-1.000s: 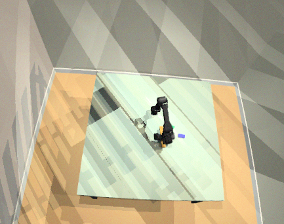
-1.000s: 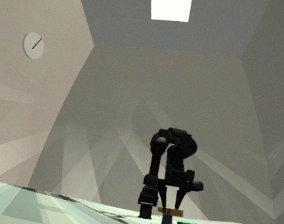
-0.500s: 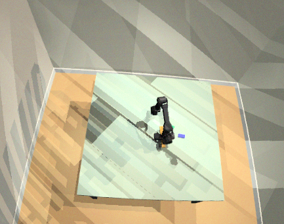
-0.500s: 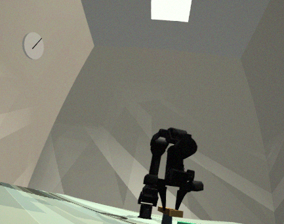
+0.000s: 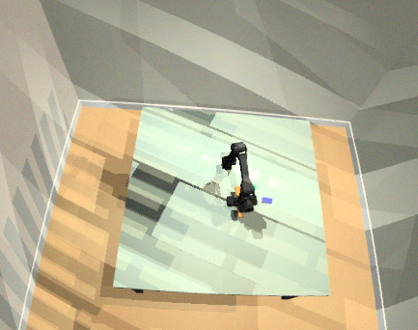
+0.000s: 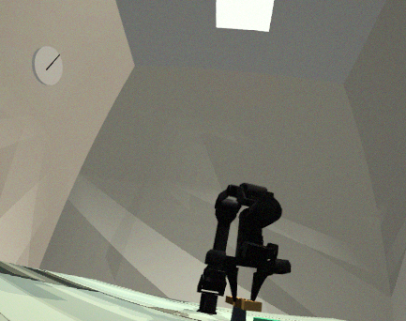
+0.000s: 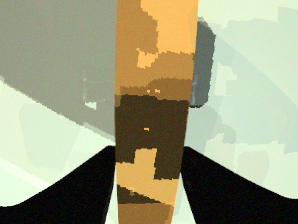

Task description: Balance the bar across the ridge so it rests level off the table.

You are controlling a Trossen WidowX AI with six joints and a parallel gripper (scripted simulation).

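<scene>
Now: the bar 3 cm behind my gripper tip. From my gripper tip the other things lie so: blue-purple block (19 cm to the left, 7 cm behind, 5 cm below); green block (16 cm behind, 9 cm to the left, 5 cm below).
</scene>
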